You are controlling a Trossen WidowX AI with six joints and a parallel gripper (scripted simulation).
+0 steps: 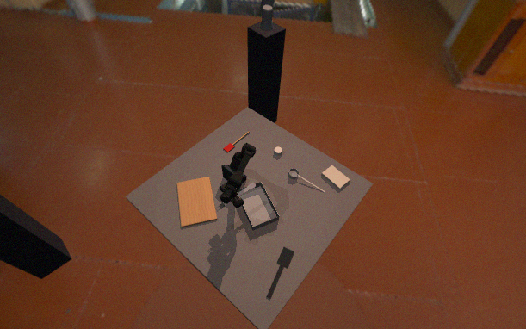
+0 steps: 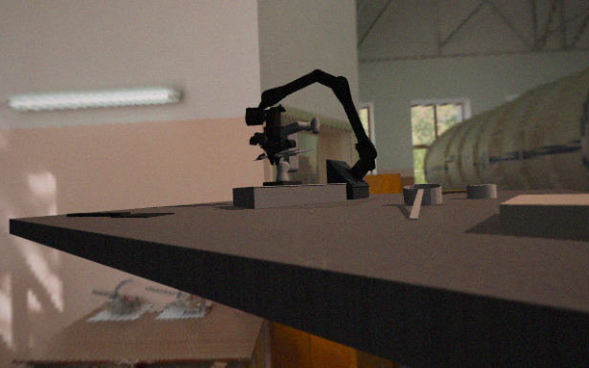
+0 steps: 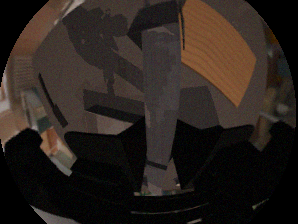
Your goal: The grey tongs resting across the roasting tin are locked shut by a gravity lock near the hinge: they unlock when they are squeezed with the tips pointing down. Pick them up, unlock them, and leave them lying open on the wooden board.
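My gripper tip is 240 mm past the wooden board, 140 mm to the left of it and 130 mm above it. From my gripper tip the other things lie so: beige block (300 mm ahead, 760 mm to the left, 130 mm below); then black spatula (500 mm ahead, 40 mm to the right, 140 mm below); then roasting tin (80 mm ahead, 150 mm to the left, 110 mm below).
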